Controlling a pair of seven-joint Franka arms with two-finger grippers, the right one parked.
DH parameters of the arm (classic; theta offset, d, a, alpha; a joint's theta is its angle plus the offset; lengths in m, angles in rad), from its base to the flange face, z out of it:
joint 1: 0 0.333 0 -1.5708
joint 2: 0 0 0 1.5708
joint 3: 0 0.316 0.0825 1.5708
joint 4: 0 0 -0.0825 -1.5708
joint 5: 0 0.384 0 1.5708
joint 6: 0 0 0.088 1.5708
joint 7: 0 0.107 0 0
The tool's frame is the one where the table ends.
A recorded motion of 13 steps. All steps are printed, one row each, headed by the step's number.
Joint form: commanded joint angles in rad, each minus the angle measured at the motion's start. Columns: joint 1, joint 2, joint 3, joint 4, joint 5, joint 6, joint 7.
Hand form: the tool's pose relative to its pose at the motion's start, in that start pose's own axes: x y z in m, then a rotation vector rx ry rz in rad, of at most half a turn. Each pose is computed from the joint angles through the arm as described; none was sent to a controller.
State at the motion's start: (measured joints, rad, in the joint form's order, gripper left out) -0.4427 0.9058 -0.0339 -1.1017 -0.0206 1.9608 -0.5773
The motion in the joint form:
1: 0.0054 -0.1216 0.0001 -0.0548 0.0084 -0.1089 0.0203
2: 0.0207 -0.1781 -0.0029 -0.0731 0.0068 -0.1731 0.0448
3: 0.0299 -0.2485 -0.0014 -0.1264 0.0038 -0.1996 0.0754
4: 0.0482 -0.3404 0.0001 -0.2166 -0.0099 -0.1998 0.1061
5: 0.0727 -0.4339 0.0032 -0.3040 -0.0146 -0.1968 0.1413
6: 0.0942 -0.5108 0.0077 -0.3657 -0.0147 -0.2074 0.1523
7: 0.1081 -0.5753 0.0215 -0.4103 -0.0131 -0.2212 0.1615
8: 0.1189 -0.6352 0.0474 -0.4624 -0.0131 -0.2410 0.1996
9: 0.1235 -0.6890 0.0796 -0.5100 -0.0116 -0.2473 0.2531
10: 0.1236 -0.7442 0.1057 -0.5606 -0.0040 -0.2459 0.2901
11: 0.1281 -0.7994 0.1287 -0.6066 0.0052 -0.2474 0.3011
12: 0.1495 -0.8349 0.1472 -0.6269 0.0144 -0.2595 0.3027
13: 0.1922 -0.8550 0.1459 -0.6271 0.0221 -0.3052 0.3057
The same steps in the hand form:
1: -0.0164 -0.0122 -0.0569 0.0312 -0.0299 0.0215
2: -0.0222 -0.0254 -0.0853 0.0415 -0.0537 0.0343
3: -0.0318 -0.0380 -0.1095 0.0446 -0.0625 0.0554
4: -0.0435 -0.0577 -0.1327 0.0325 -0.0668 0.0651
5: -0.0538 -0.0829 -0.1568 0.0243 -0.0595 0.0735
6: -0.0632 -0.1059 -0.1787 0.0229 -0.0538 0.0601
7: -0.0708 -0.1278 -0.1989 0.0245 -0.0452 0.0436
8: -0.0782 -0.1549 -0.2113 0.0322 -0.0536 0.0459
9: -0.0840 -0.1807 -0.2222 0.0346 -0.0516 0.0632
10: -0.0929 -0.2015 -0.2320 0.0380 -0.0435 0.0753
11: -0.1021 -0.2232 -0.2428 0.0403 -0.0341 0.0605
12: -0.1048 -0.2495 -0.2531 0.0429 -0.0295 0.0238
13: -0.1071 -0.2757 -0.2611 0.0515 -0.0535 -0.0137

